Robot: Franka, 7 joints.
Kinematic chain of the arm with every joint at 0, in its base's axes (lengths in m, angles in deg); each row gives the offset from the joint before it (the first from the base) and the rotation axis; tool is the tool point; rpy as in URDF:
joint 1: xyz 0 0 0.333 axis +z
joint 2: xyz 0 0 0 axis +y
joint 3: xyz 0 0 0.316 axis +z
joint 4: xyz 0.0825 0 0 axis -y
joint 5: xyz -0.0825 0 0.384 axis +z
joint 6: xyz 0 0 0 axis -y
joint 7: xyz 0.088 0 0 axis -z
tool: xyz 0 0 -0.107 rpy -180 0 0
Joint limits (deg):
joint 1: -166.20..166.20
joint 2: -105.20..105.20
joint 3: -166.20..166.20
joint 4: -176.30..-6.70
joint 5: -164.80..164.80
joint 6: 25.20..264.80
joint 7: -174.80..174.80
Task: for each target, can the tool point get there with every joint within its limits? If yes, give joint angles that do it. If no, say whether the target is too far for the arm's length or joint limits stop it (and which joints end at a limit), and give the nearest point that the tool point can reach.
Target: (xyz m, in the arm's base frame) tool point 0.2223 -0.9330 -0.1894
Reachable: no: too far | nearest point 0.1746 -0.7329 -0.0773 | short by 0.234 m
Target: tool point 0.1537 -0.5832 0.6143
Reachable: yes | joints 6.63 16.39 -83.43 -101.01 -84.33 112.04 -144.03
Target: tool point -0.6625 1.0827 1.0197
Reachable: no: too far | nearest point -0.3938 0.6436 0.7412 | short by 0.585 m
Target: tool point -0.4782 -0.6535 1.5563
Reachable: no: too far | nearest point -0.2796 -0.3822 1.0484 | short by 0.609 m
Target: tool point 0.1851 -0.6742 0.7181
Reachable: yes | joints 75.11 -25.23 -133.66 -64.61 102.92 154.90 44.33
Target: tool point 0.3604 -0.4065 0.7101
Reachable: yes | joints -140.56 25.86 101.66 -90.53 47.45 97.95 -79.43
